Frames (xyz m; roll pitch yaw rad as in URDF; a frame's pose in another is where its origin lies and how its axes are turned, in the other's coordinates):
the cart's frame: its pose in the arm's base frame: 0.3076 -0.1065 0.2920 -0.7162 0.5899 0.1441
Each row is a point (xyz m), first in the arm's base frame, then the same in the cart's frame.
Working: the arm's base frame: its pose in the cart's frame: -0.0778 0.3777 -0.2062 0.8475 -0.3268 -0.5190

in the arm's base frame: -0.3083 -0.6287 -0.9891
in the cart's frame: 0.1438 0.6258 -1.3715
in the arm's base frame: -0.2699 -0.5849 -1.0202
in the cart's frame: 0.1979 0.6551 -1.3475
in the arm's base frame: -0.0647 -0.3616 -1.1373
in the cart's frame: 0.4585 0.7776 -1.1965
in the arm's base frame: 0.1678 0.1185 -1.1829
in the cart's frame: 0.7323 1.0265 -0.8096
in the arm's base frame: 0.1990 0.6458 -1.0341
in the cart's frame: 0.7381 1.2966 -0.3320
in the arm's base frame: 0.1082 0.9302 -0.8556
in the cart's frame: 0.5981 1.4393 -0.0473
